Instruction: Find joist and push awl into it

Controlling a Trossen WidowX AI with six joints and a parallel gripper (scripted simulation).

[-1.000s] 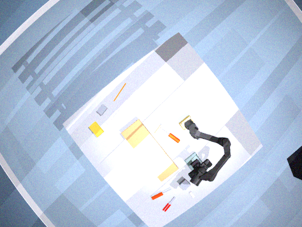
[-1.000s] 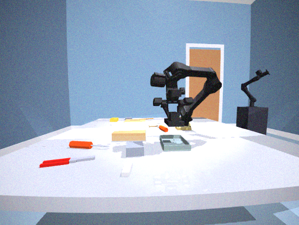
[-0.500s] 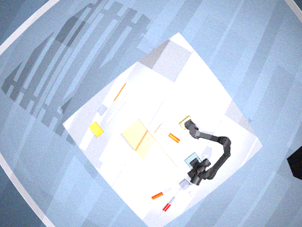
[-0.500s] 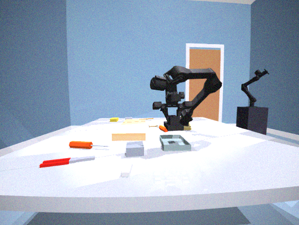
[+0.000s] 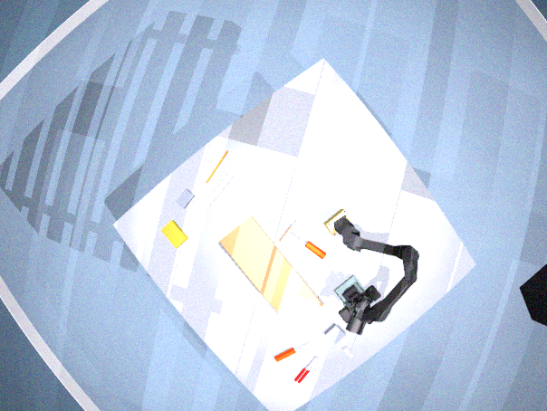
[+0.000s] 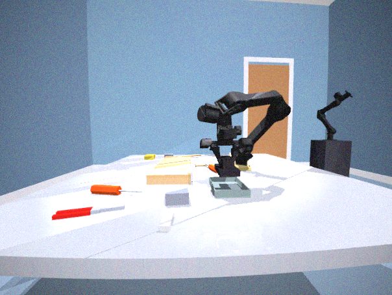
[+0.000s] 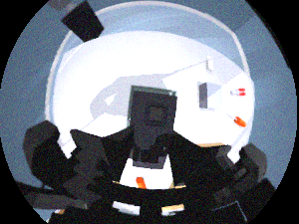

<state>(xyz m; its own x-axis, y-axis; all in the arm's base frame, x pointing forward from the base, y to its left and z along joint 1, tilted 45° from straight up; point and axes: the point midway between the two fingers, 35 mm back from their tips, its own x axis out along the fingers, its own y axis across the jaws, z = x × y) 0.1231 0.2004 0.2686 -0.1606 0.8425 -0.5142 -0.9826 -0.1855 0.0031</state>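
Now: the tray 70 mm below my gripper tip. From my gripper tip the other things lie so: small white block 160 mm ahead, 240 mm to the left, 80 mm below; then dark stud finder 10 mm to the left, 20 mm above; then grey block 160 mm ahead, 110 mm to the left, 70 mm below.
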